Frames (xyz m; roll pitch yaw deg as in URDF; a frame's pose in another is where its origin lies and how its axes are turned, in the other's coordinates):
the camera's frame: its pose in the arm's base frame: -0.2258 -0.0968 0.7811 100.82 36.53 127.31
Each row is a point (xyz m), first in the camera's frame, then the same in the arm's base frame.
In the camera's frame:
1: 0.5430 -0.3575 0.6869
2: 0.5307 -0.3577 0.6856
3: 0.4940 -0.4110 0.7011
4: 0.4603 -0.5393 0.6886
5: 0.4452 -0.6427 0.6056
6: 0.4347 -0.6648 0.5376
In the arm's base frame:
1: 0.1662 0.3912 0.0721
2: 0.1711 0.3826 0.0795
3: 0.2131 0.3361 0.0569
4: 0.2452 0.2340 -0.0224
5: 0.2033 0.1225 -0.0825
6: 0.1552 0.0685 -0.0834

